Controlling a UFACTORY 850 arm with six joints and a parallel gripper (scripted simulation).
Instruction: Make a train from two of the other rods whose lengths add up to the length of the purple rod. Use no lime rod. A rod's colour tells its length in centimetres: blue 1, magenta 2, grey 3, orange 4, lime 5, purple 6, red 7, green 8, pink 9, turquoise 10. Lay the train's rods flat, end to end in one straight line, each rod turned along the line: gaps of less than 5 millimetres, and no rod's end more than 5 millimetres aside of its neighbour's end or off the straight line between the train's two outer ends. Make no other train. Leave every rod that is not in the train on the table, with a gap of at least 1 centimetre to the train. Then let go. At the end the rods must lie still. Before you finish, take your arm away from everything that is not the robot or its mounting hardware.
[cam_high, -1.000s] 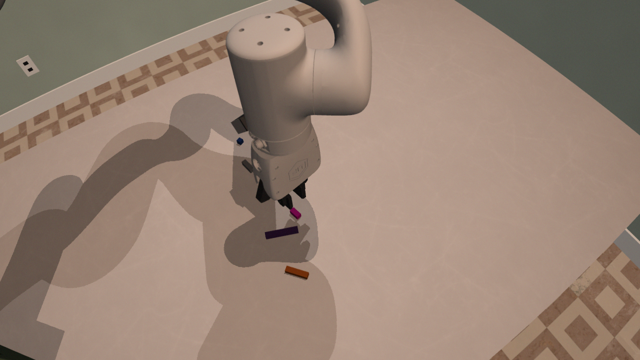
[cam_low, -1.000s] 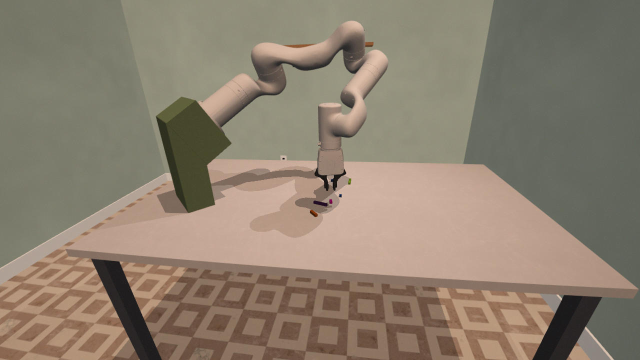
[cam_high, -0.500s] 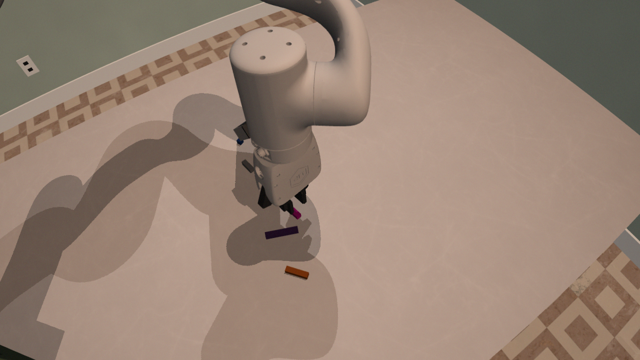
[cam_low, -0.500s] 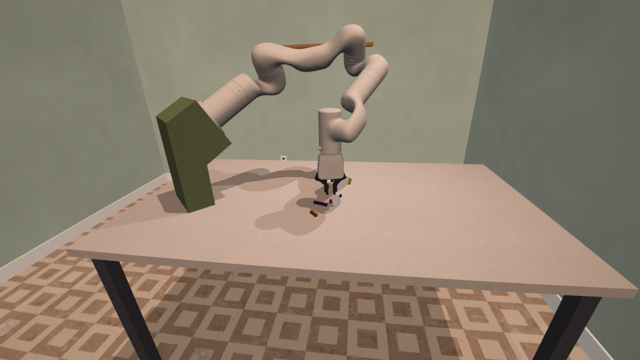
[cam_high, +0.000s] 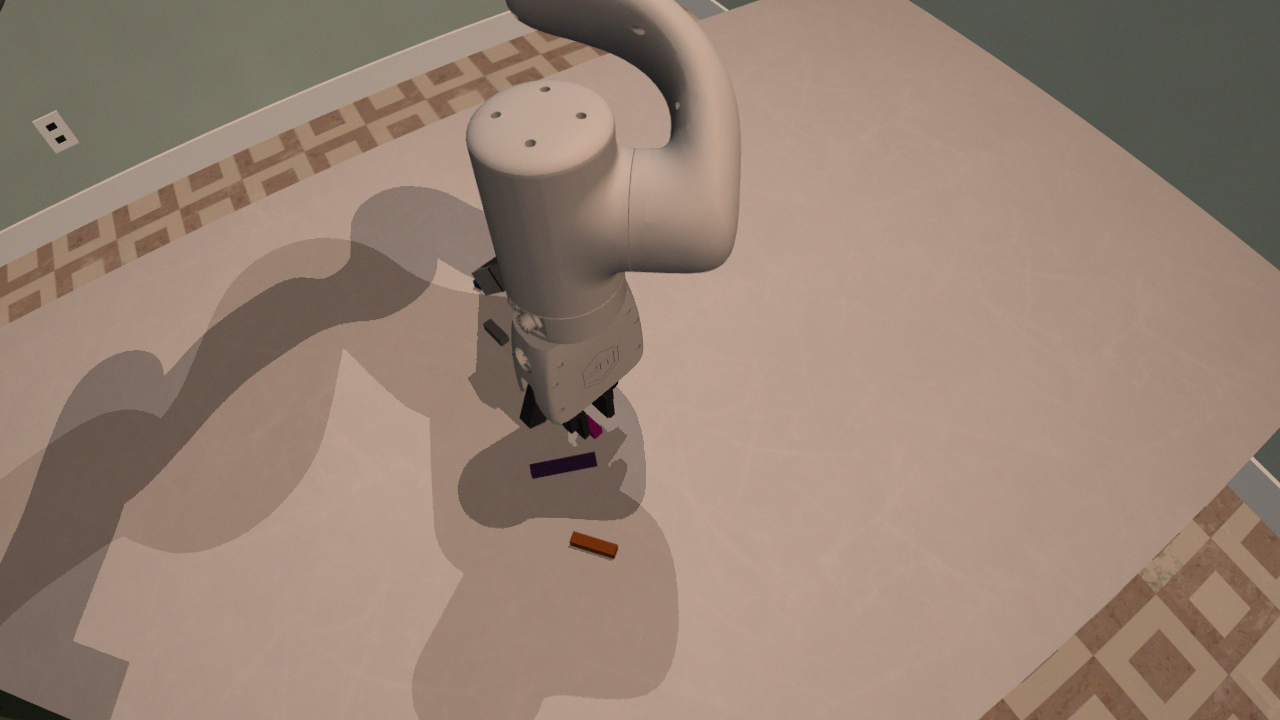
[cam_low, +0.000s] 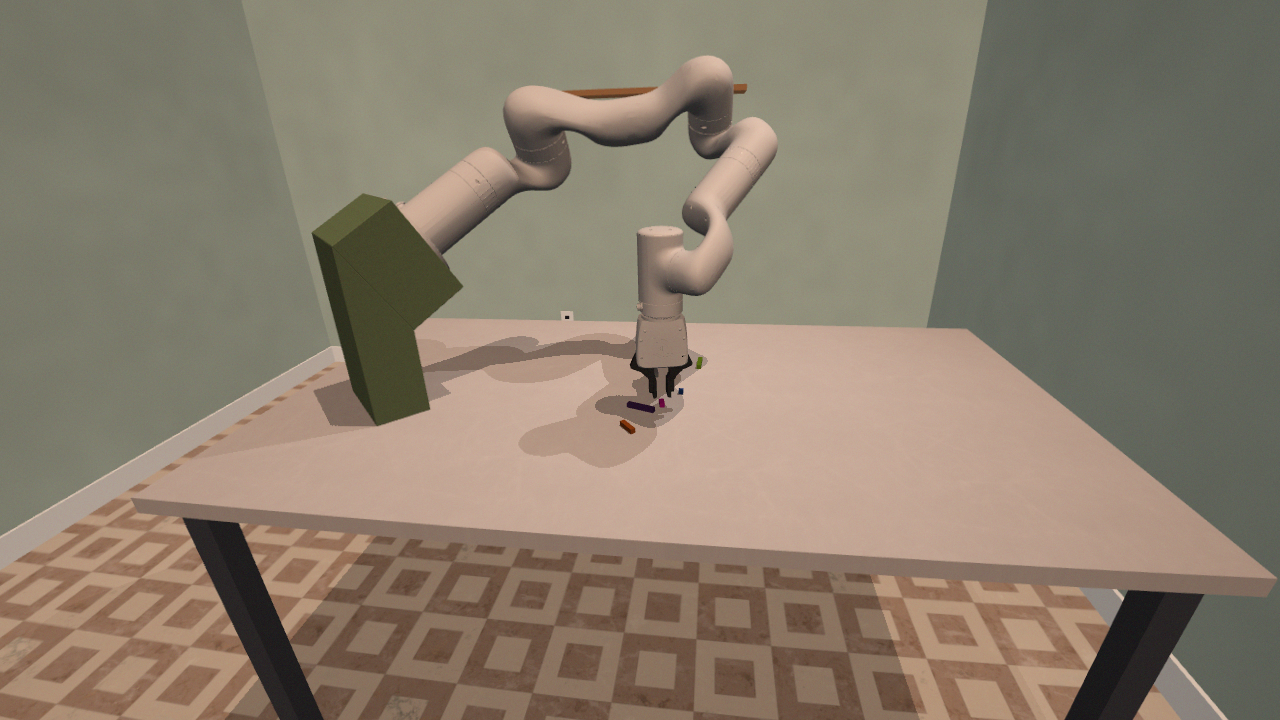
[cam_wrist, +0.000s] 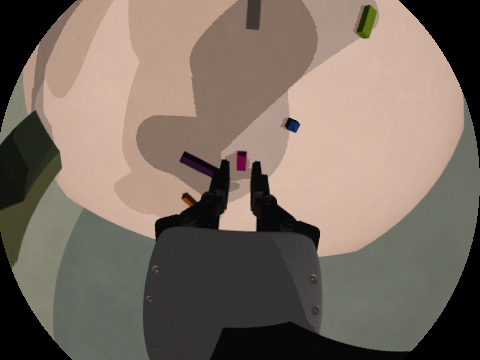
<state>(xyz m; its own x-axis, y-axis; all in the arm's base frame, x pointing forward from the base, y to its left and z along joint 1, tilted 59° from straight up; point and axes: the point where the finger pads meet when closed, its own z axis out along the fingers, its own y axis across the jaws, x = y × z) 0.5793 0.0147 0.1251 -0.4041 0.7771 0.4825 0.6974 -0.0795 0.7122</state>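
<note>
My hand is 40 mm above the magenta rod. From my hand the other things lie so: grey rod 130 mm to the left, 70 mm behind, 40 mm below; purple rod 40 mm below, 30 mm to the right, 30 mm behind; orange rod 110 mm to the right, 40 mm below, 20 mm behind.
</note>
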